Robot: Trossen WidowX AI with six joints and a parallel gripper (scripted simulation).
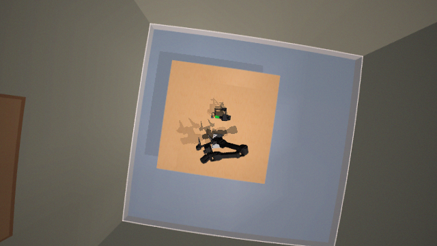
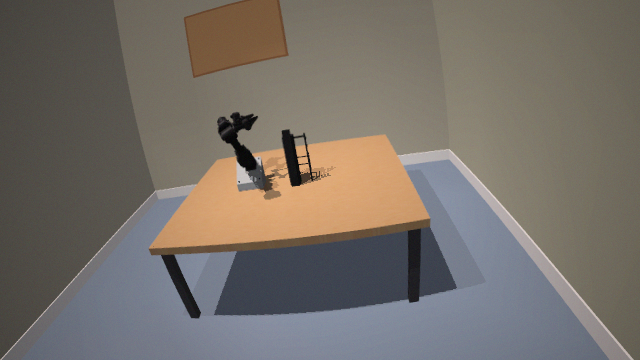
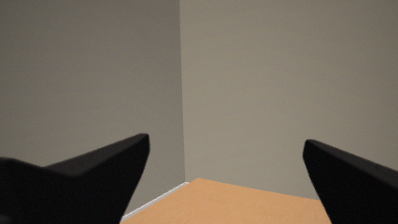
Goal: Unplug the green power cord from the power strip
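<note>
My gripper tip is 19 cm short of the green plug, 12 cm to the left of it and 22 cm above it.
</note>
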